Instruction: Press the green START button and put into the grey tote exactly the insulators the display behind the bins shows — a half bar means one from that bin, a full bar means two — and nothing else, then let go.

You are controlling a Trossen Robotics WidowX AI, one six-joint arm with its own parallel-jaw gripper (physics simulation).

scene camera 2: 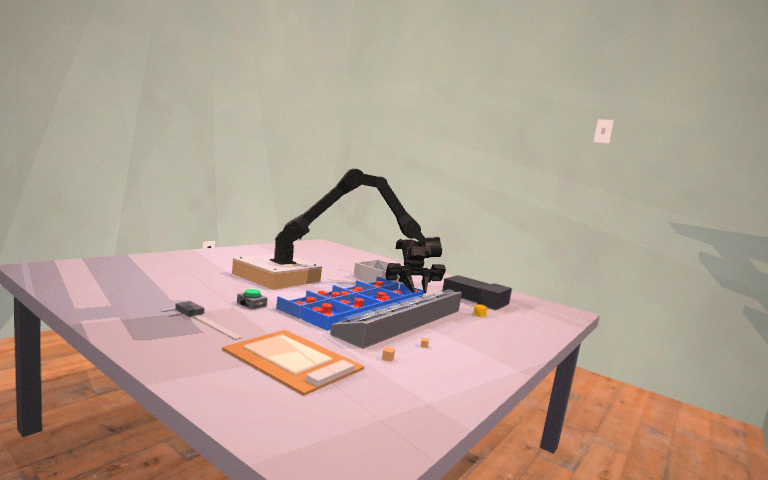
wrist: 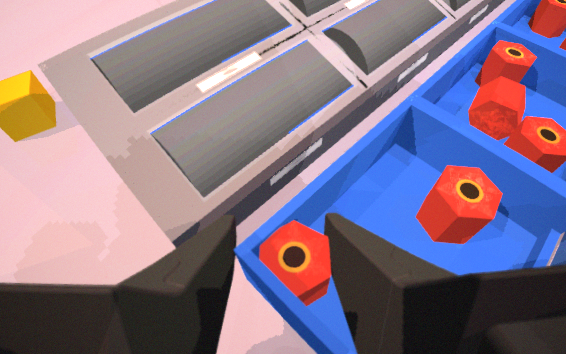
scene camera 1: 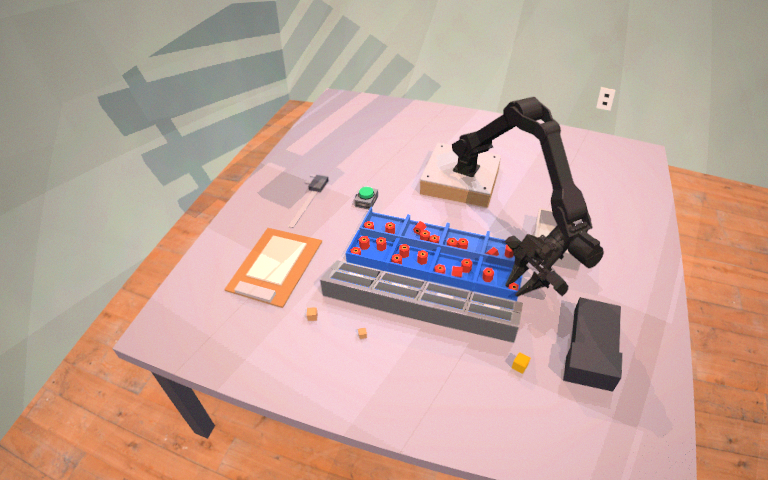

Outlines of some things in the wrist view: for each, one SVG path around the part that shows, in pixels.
My gripper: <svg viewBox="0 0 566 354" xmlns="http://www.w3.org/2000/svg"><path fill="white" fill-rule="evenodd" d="M235 215L223 215L172 250L172 252L169 252L153 264L116 285L0 282L0 354L216 354L234 276L236 255L234 249L237 243ZM325 214L324 235L328 237L331 276L357 354L566 354L566 265L473 272L458 275L396 246L338 213Z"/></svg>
A yellow cube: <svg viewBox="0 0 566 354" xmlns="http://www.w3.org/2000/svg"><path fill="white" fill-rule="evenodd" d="M31 70L0 81L0 128L14 142L56 127L55 101Z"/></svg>
